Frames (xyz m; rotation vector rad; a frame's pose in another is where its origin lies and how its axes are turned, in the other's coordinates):
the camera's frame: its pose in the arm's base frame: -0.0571 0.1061 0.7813 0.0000 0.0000 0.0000
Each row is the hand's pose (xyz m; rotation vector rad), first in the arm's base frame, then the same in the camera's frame.
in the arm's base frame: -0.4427 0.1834 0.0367 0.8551 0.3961 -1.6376
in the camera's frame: -0.3856 0.0773 -0.7446 0.8551 0.3961 -1.6376
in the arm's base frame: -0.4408 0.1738 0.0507 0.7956 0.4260 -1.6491
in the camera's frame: -0.3837 0.0677 -0.7306 0.7956 0.4260 -1.6491
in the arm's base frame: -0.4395 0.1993 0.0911 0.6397 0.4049 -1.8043
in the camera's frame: -0.3824 0.0932 -0.6902 0.6397 0.4049 -1.8043
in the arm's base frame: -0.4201 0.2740 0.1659 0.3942 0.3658 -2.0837
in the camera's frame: -0.3630 0.1679 -0.6154 0.3942 0.3658 -2.0837
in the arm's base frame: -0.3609 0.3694 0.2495 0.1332 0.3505 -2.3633
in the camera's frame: -0.3038 0.2633 -0.5318 0.1332 0.3505 -2.3633
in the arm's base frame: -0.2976 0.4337 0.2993 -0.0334 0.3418 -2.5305
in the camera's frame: -0.2405 0.3276 -0.4820 -0.0334 0.3418 -2.5305
